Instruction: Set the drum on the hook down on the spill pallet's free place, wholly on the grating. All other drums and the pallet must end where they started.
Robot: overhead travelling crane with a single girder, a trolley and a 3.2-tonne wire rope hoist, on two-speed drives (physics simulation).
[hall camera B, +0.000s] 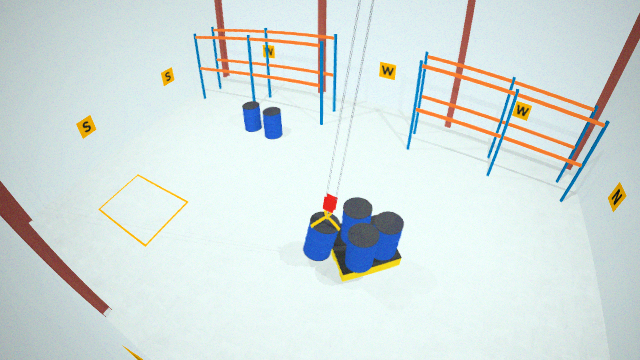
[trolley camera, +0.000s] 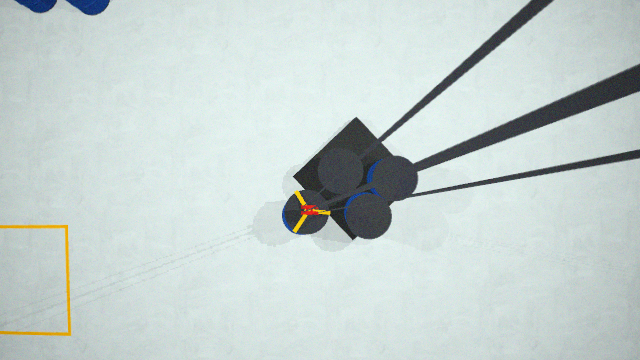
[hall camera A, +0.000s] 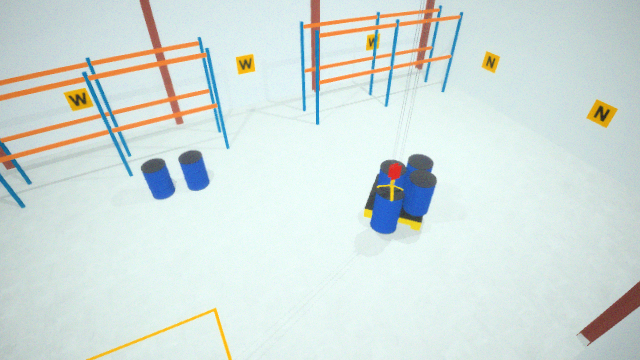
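Observation:
A blue drum (hall camera A: 384,216) (hall camera B: 318,245) (trolley camera: 316,224) with a dark lid hangs upright under the red hook block. My gripper (hall camera A: 392,189) (hall camera B: 327,217) (trolley camera: 309,210), a yellow three-armed grab, is shut on its rim. The drum hangs above the floor, just outside one side of the spill pallet (hall camera A: 368,213) (hall camera B: 371,271) (trolley camera: 356,132), its shadow apart from it. Three drums stand on the black grating: one (hall camera A: 392,167) (hall camera B: 357,208) (trolley camera: 340,171) nearest the hanging drum, one (hall camera A: 422,192) (hall camera B: 363,236) (trolley camera: 368,216), one (hall camera A: 420,163) (hall camera B: 388,223) (trolley camera: 396,178). Bare grating shows at the pallet's upper corner in the trolley view.
Two more blue drums (hall camera A: 158,179) (hall camera A: 194,170) stand near the left rack (hall camera A: 108,125) in hall camera A. Another rack (hall camera A: 317,75) stands at the back. A yellow outlined square (hall camera B: 118,192) (trolley camera: 68,280) is marked on the floor.

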